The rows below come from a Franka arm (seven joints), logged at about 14 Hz.
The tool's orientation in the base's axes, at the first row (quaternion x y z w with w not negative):
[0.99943, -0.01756, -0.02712, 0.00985]
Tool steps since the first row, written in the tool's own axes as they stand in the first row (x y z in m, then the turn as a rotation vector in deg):
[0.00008, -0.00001, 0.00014, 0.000, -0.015, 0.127]
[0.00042, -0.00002, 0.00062, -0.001, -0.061, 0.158]
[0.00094, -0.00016, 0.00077, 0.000, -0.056, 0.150]
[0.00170, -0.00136, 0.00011, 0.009, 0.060, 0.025]
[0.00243, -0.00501, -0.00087, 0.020, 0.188, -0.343]
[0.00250, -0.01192, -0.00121, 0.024, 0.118, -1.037]
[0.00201, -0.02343, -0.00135, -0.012, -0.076, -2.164]
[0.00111, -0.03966, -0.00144, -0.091, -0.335, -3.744]
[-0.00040, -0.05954, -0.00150, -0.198, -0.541, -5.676]
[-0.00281, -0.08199, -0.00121, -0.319, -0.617, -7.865]
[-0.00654, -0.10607, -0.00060, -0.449, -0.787, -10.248]
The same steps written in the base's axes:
[0.00007, 0.00000, -0.00014, -0.006, 0.013, -0.127]
[0.00039, -0.00001, -0.00064, -0.008, 0.058, -0.159]
[0.00090, 0.00011, -0.00082, -0.006, 0.053, -0.151]
[0.00174, 0.00130, -0.00023, 0.006, -0.061, -0.024]
[0.00265, 0.00494, 0.00063, 0.032, -0.182, 0.345]
[0.00297, 0.01184, 0.00083, 0.076, -0.099, 1.036]
[0.00289, 0.02336, 0.00076, 0.109, 0.117, 2.159]
[0.00256, 0.03962, 0.00056, 0.125, 0.408, 3.736]
[0.00174, 0.05953, 0.00029, 0.131, 0.654, 5.666]
[0.00010, 0.08205, -0.00033, 0.132, 0.775, 7.856]
[-0.00283, 0.10623, -0.00124, 0.138, 0.994, 10.239]

